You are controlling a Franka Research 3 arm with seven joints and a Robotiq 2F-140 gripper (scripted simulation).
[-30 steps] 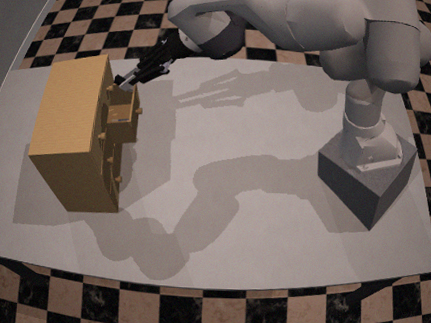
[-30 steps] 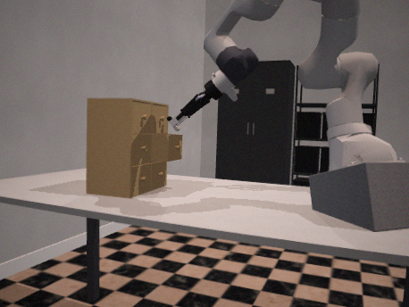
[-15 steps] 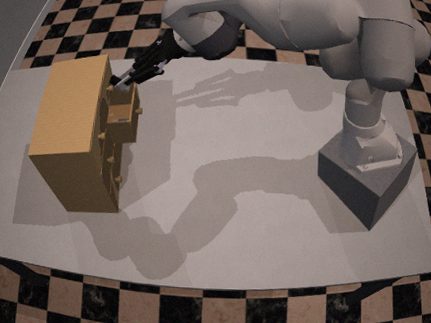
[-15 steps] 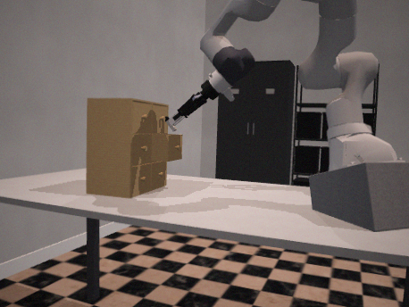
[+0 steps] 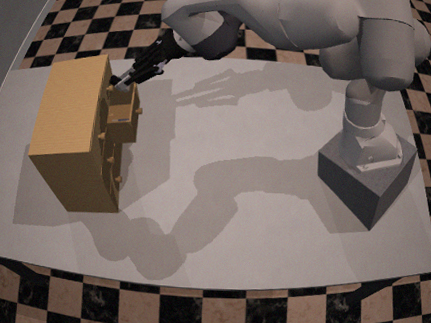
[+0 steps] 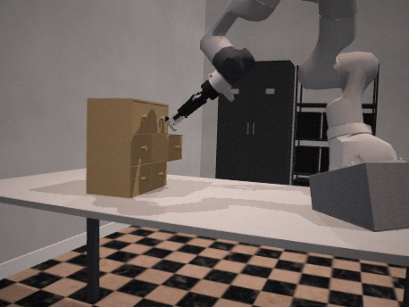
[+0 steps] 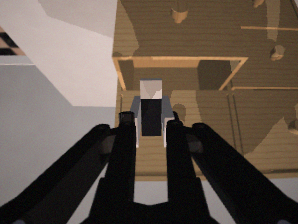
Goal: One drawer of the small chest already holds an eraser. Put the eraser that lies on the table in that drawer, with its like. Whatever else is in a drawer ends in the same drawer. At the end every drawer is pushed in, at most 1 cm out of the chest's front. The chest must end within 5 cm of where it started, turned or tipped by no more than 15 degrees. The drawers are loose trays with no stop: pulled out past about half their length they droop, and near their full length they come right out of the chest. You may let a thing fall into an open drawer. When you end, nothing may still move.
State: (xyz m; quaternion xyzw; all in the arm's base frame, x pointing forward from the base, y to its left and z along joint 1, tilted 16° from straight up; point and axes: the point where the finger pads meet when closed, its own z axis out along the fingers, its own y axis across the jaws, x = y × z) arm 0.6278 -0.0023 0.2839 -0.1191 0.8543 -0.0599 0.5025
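My hand is 20 mm short of the black-and-white eraser and 20 mm above it.
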